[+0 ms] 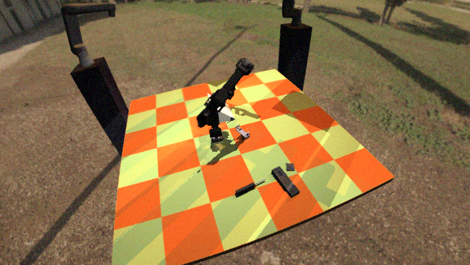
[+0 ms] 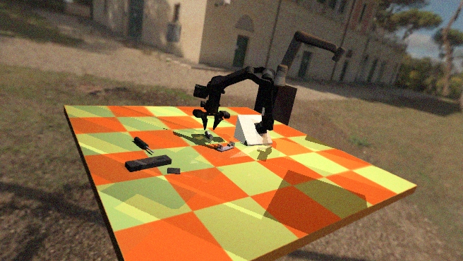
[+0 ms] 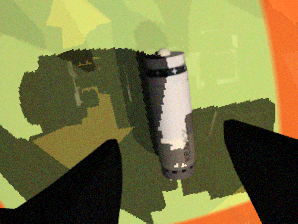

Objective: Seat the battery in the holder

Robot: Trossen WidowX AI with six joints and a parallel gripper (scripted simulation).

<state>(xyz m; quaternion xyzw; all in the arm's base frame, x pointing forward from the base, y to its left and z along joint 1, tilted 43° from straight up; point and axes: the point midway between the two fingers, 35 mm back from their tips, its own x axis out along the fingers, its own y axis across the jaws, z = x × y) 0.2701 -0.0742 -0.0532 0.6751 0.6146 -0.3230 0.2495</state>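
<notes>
Now: gripper tip 3 cm above the battery. Round my gripper tip: screwdriver (35 cm ahead, 8 cm to the left, 3 cm below); small black square (32 cm ahead, 29 cm to the left, 4 cm below); long black bar (39 cm ahead, 23 cm to the left, 2 cm below).
</notes>
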